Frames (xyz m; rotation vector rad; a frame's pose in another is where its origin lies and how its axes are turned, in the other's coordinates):
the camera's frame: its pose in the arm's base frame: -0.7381 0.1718 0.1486 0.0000 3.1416 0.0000
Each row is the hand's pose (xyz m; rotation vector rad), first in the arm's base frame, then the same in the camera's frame.
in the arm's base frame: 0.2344 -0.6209 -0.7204 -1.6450 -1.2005 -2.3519
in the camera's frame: -0.9725 -0.7927 0.8690 -1.9249 0.0389 1.3463
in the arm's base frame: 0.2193 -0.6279 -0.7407 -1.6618 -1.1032 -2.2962
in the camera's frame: -0.9574 -0.7997 0.8893 -1.9416 0.1287 1.4052
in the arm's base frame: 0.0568 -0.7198 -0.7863 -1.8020 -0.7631 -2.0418
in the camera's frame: -0.7949 -0.8916 0.9349 -1.9252 0.4214 1.6991
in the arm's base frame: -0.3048 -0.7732 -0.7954 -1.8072 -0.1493 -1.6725
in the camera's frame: -0.4333 -0.9450 0.9440 -1.9399 1.0037 2.0962
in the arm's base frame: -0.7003 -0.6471 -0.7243 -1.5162 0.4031 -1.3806
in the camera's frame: -0.0378 -0.8189 0.8729 1.6263 -1.4288 -1.7860
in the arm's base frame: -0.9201 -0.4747 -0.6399 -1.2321 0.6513 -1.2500
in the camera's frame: 0.1820 -0.6465 0.7885 1.4415 -1.5898 -1.4208
